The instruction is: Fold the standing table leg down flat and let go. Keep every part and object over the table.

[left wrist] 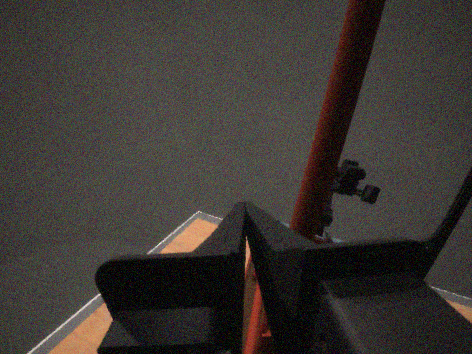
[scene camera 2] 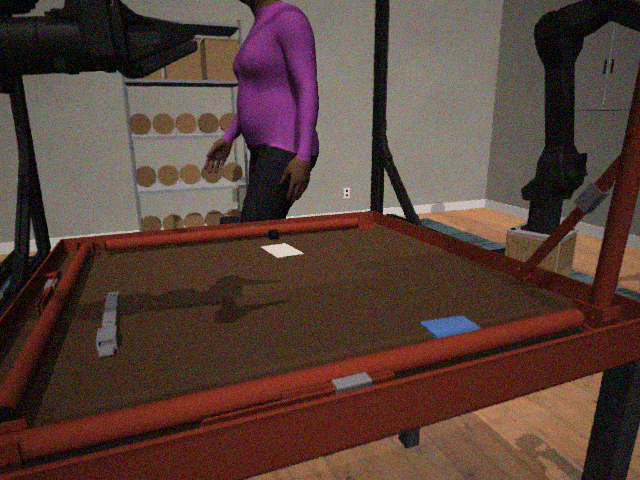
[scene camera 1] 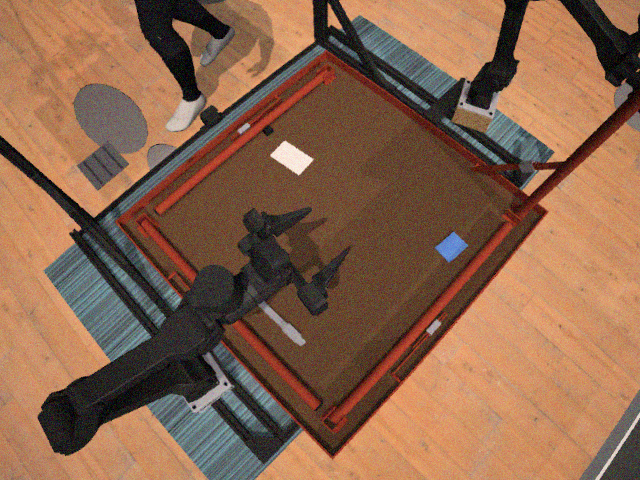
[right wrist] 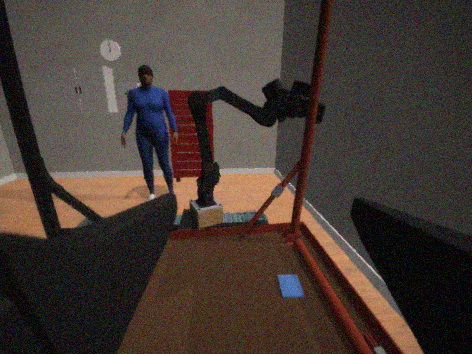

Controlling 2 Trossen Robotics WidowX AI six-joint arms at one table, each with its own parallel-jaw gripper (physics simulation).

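Frame: origin at the left arm's base, x back, y left, z down, level; centimetres.
Where they show: left gripper, fingertip midpoint: [left wrist: 243, 208] [right wrist: 320, 104]; right gripper, fingertip midpoint: [left wrist: 354, 191] [scene camera 2: 196, 39] [scene camera 1: 328, 229] [right wrist: 263, 204]; left arm's base at its link origin: [scene camera 2: 542, 229] [scene camera 1: 479, 97] [right wrist: 205, 203]; right arm's base at its link origin: [left wrist: 316, 232] [scene camera 1: 199, 379].
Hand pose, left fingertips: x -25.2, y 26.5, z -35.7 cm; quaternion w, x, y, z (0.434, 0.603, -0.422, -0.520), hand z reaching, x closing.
Observation:
Things, the pixels of their top centre, and the offset from my left fingertips. "spot": a spot on its surface instead.
- blue card at its top centre: [scene camera 2: 451, 325] [scene camera 1: 451, 246] [right wrist: 290, 284] dz +39.8, dx -17.1, dy -22.0 cm
- white card at a spot on its surface: [scene camera 2: 281, 250] [scene camera 1: 292, 158] spot: dz +41.6, dx -7.9, dy -67.4 cm
- small black block at its top centre: [scene camera 2: 273, 229] [scene camera 1: 267, 127] dz +39.6, dx -2.4, dy -76.8 cm
- grey bar at its top centre: [scene camera 2: 109, 309] [scene camera 1: 267, 309] dz +39.1, dx -47.1, dy -56.3 cm
The standing table leg [scene camera 1: 584, 155] [scene camera 2: 617, 222] [left wrist: 337, 125] [right wrist: 310, 140] is red and rises upright from a corner of the red-rimmed tabletop [scene camera 1: 372, 180] [scene camera 2: 465, 382]. Its brace with a grey sleeve [scene camera 1: 527, 166] [scene camera 2: 591, 197] [right wrist: 276, 190] slants down to the rim. My left gripper [left wrist: 243, 208] is shut and empty, high up near the leg; in the left wrist view the leg runs just right of the fingertips. The leg partly hides it in the right wrist view. My right gripper [scene camera 1: 329, 228] [scene camera 2: 217, 38] [right wrist: 263, 204] is open and empty above the tabletop, far from the leg.
Other legs [scene camera 1: 232, 149] [scene camera 1: 279, 366] [scene camera 1: 423, 315] lie flat along the rim. A blue card [scene camera 1: 451, 246] [scene camera 2: 449, 326] [right wrist: 290, 286], a white card [scene camera 1: 292, 157] [scene camera 2: 281, 250], a small black block [scene camera 1: 267, 130] [scene camera 2: 272, 234] and a grey bar [scene camera 1: 284, 325] [scene camera 2: 108, 325] lie on the tabletop. People stand beyond.

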